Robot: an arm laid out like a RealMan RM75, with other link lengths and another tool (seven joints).
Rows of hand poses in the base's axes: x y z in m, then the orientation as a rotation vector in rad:
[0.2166 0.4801 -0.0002 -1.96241 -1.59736 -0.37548]
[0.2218 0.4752 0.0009 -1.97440 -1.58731 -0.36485]
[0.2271 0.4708 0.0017 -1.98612 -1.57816 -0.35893]
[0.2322 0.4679 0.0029 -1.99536 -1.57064 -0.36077]
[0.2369 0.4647 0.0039 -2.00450 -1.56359 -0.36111]
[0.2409 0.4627 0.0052 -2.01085 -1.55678 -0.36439]
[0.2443 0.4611 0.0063 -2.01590 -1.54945 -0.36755]
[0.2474 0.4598 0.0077 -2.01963 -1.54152 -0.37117]
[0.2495 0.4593 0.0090 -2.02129 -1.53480 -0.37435]
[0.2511 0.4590 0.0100 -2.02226 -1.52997 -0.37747]
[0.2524 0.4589 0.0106 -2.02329 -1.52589 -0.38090]
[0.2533 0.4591 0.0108 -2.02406 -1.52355 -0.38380]
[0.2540 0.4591 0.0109 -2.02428 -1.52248 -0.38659]
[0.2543 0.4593 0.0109 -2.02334 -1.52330 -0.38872]
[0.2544 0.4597 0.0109 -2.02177 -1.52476 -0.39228]
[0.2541 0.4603 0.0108 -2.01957 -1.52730 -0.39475]
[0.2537 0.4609 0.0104 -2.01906 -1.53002 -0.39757]
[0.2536 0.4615 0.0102 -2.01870 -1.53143 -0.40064]
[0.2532 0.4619 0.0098 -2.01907 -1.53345 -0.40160]
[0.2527 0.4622 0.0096 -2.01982 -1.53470 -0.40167]
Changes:
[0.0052 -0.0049 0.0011 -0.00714 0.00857 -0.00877]
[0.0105 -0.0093 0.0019 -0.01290 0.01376 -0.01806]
[0.0156 -0.0122 0.0031 -0.01496 0.01395 -0.02703]
[0.0203 -0.0154 0.0041 -0.01775 0.01482 -0.03537]
[0.0243 -0.0174 0.0054 -0.01771 0.01451 -0.04279]
[0.0277 -0.0190 0.0065 -0.01660 0.01489 -0.04974]
[0.0308 -0.0203 0.0079 -0.01416 0.01566 -0.05641]
[0.0329 -0.0208 0.0092 -0.01103 0.01665 -0.06130]
[0.0345 -0.0211 0.0102 -0.00834 0.01690 -0.06489]
[0.0358 -0.0212 0.0108 -0.00593 0.01655 -0.06822]
[0.0367 -0.0210 0.0110 -0.00434 0.01572 -0.07044]
[0.0374 -0.0210 0.0111 -0.00300 0.01446 -0.07172]
[0.0377 -0.0208 0.0111 -0.00197 0.01298 -0.07132]
[0.0378 -0.0204 0.0111 -0.00030 0.01046 -0.07059]
[0.0375 -0.0198 0.0110 0.00092 0.00824 -0.06876]
[0.0371 -0.0192 0.0106 0.00101 0.00524 -0.06781]
[0.0370 -0.0186 0.0104 0.00168 0.00270 -0.06764]
[0.0366 -0.0182 0.0100 0.00083 0.00097 -0.06706]
[0.0361 -0.0179 0.0098 -0.00025 0.00008 -0.06686]

